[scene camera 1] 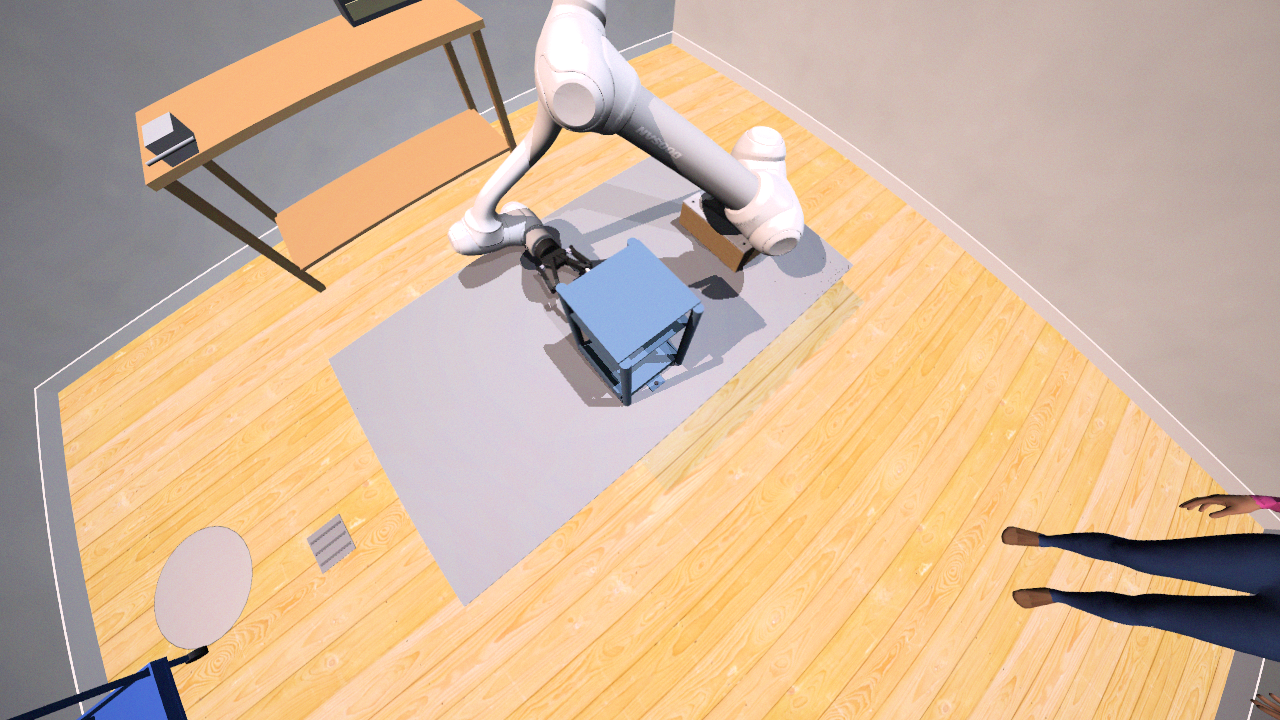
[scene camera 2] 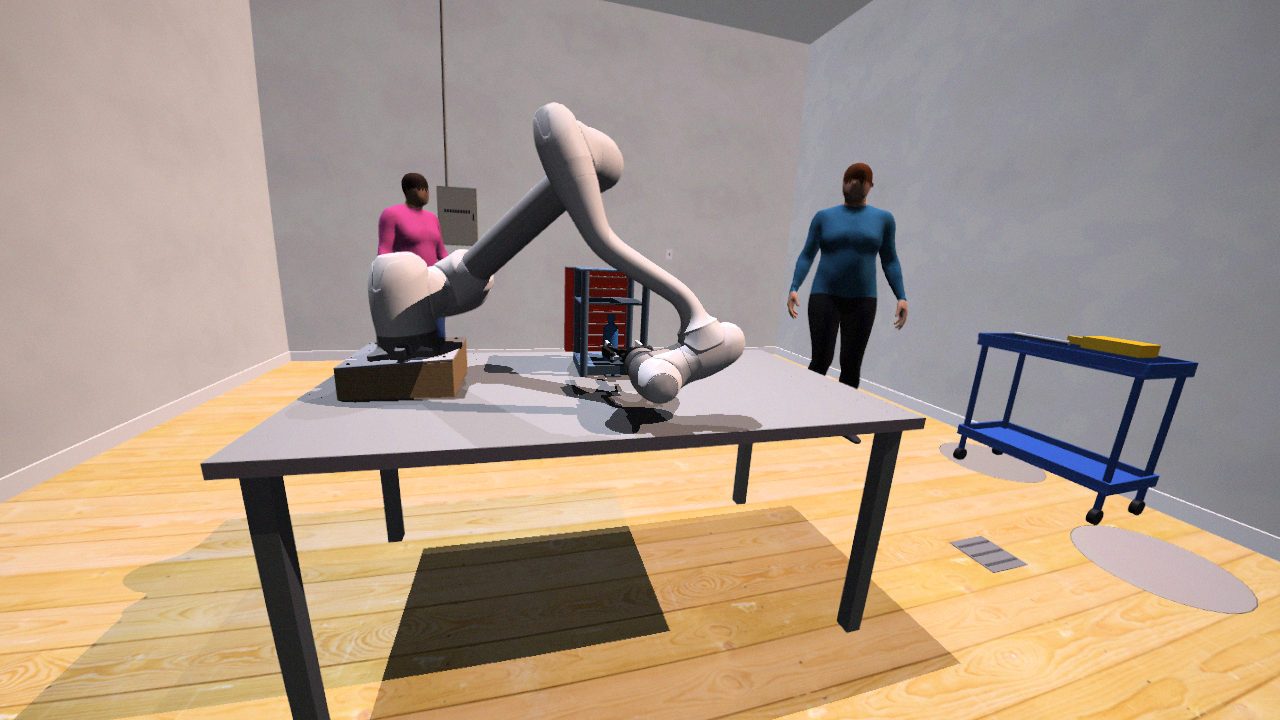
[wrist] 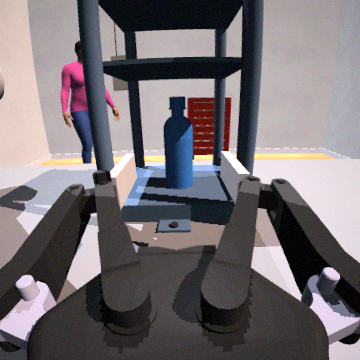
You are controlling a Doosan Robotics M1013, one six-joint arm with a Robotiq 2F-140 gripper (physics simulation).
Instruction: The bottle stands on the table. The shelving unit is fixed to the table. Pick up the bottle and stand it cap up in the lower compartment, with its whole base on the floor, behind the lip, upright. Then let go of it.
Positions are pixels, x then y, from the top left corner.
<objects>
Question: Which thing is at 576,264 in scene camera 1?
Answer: My gripper.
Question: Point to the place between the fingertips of my gripper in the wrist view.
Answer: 177,164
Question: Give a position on a blue shelving unit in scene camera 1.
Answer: At 629,306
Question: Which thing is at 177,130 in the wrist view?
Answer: A blue bottle.
</objects>
